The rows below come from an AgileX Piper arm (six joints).
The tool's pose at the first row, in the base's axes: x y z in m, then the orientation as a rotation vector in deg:
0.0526 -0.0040 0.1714 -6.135 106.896 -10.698
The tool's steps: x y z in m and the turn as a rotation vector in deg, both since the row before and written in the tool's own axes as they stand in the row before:
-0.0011 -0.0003 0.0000 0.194 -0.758 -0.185
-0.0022 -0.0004 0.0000 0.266 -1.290 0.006
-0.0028 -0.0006 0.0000 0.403 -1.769 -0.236
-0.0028 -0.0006 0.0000 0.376 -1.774 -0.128
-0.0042 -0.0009 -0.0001 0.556 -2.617 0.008
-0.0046 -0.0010 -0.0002 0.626 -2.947 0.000
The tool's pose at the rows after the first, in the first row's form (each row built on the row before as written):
0.0529 -0.0041 0.1725 -6.231 106.115 -10.942
0.0535 -0.0041 0.1746 -6.141 104.800 -11.072
0.0542 -0.0042 0.1774 -6.214 102.987 -11.453
0.0548 -0.0043 0.1802 -6.208 101.174 -11.727
0.0555 -0.0044 0.1844 -6.024 98.503 -11.982
0.0560 -0.0045 0.1891 -5.824 95.494 -12.266

